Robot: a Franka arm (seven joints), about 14 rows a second.
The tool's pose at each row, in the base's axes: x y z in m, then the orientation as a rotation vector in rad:
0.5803 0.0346 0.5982 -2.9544 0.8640 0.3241
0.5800 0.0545 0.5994 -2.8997 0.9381 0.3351
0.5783 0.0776 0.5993 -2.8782 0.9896 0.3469
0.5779 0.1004 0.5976 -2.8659 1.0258 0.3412
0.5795 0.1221 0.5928 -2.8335 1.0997 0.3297
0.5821 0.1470 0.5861 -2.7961 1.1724 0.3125
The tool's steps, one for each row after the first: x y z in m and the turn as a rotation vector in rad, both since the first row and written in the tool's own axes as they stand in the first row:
-0.0110 -0.0166 0.0009 0.0313 -0.0175 0.0532
-0.0246 -0.0352 0.0037 0.0356 -0.0263 0.0892
-0.0366 -0.0542 0.0078 0.0395 -0.0231 0.1139
-0.0457 -0.0734 0.0144 0.0526 -0.0186 0.1654
-0.0553 -0.0959 0.0230 0.0702 -0.0119 0.2173

